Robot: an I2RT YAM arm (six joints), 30 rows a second.
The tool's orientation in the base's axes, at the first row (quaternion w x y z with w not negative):
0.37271 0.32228 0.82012 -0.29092
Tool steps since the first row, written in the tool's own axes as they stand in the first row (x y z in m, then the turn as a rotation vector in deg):
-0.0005 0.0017 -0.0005 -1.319 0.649 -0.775
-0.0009 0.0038 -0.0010 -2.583 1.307 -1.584
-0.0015 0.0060 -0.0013 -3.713 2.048 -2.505
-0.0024 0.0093 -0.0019 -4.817 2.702 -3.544
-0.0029 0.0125 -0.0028 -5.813 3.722 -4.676
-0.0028 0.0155 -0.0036 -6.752 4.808 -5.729
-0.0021 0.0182 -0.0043 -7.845 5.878 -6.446
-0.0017 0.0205 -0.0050 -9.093 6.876 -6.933
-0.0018 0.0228 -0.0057 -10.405 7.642 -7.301
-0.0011 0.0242 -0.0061 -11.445 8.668 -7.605
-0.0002 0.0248 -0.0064 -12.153 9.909 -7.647
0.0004 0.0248 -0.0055 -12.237 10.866 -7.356
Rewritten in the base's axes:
0.0013 0.0013 0.0003 0.834 0.549 1.328
0.0029 0.0028 0.0004 1.632 1.145 2.630
0.0047 0.0042 0.0005 2.375 1.915 3.866
0.0074 0.0064 0.0008 2.990 2.724 5.167
0.0096 0.0089 0.0009 3.783 3.861 6.347
0.0115 0.0114 0.0006 4.630 5.000 7.422
0.0128 0.0138 -0.0003 5.686 5.841 8.438
0.0140 0.0158 -0.0007 6.865 6.423 9.468
0.0155 0.0177 -0.0008 7.955 6.755 10.538
0.0160 0.0191 -0.0015 9.126 7.288 11.294
0.0159 0.0200 -0.0022 10.398 7.871 11.589
0.0160 0.0195 -0.0032 11.278 8.232 11.268

